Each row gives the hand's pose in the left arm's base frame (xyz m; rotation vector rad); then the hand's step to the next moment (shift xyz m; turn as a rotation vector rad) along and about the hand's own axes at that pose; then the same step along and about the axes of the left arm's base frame.
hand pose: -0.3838 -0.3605 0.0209 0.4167 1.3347 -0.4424
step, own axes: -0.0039 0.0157 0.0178 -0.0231 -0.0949 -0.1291
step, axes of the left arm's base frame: 0.0224 0.0041 0.0077 -0.1615 -0.0105 -0.0048
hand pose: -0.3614 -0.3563 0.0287 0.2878 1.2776 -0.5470
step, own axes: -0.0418 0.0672 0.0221 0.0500 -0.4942 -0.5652
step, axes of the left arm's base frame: 0.0464 0.0549 0.0398 -0.7210 -0.1461 -0.1579
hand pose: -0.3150 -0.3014 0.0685 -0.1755 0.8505 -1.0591
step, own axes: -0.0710 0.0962 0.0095 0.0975 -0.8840 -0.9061
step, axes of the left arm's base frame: 0.0582 0.1048 -0.0050 -1.2159 -0.2951 -0.2156
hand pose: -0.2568 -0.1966 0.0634 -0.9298 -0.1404 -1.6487
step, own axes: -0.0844 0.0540 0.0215 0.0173 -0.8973 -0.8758
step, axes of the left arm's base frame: 0.0579 0.0602 -0.0593 -1.2122 -0.2121 -0.2407
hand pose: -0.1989 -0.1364 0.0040 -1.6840 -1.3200 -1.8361
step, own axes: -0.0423 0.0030 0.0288 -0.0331 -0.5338 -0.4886
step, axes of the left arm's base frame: 0.0305 0.0067 -0.0406 -0.6904 -0.1155 -0.1865
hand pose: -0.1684 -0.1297 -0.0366 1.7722 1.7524 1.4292
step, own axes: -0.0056 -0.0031 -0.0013 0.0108 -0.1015 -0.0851
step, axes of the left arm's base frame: -0.0017 -0.0047 -0.0042 -0.1290 -0.0037 -0.0317
